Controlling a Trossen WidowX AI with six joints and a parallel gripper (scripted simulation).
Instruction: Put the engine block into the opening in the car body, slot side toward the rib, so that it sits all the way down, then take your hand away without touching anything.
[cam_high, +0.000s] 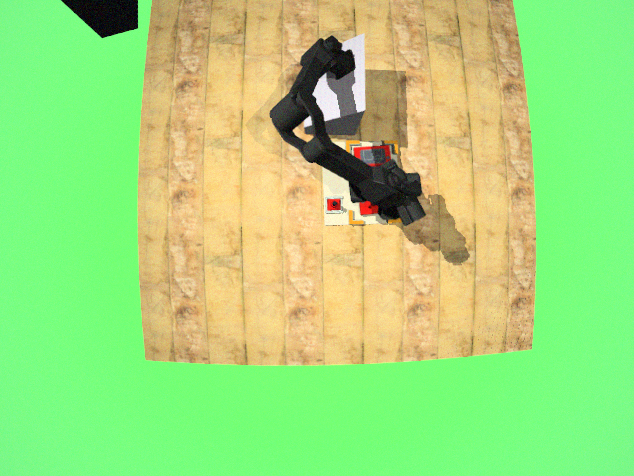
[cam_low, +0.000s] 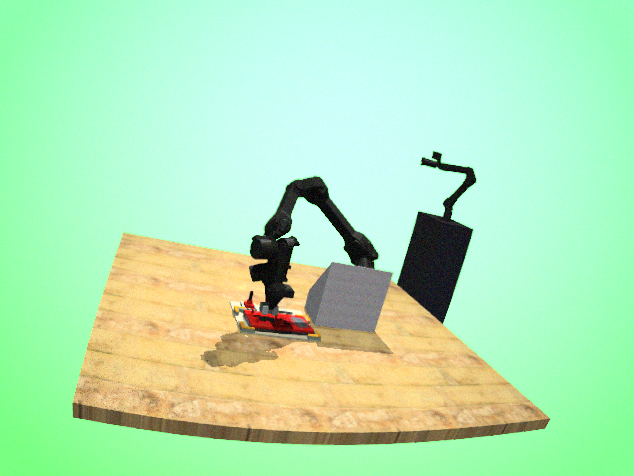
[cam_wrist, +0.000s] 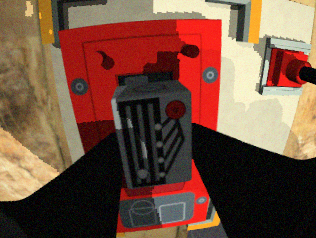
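The engine block is 1 cm below my gripper tip.
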